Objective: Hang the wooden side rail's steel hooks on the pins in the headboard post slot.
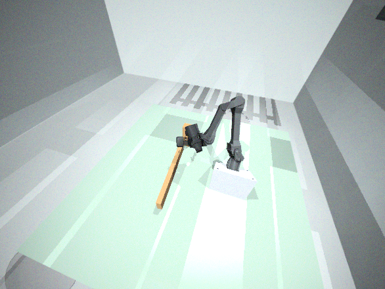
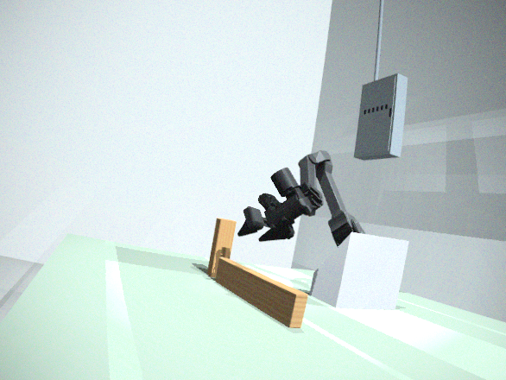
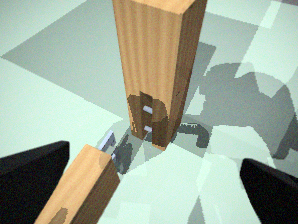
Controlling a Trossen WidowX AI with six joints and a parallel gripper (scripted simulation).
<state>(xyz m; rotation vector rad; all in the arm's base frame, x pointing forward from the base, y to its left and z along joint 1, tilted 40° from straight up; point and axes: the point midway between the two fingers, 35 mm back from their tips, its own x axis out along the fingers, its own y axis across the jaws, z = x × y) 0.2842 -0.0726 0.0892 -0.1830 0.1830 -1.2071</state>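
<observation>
Now: the headboard post 9 cm to the right of my gripper tip, 6 cm below it and 4 cm ahead of it.
</observation>
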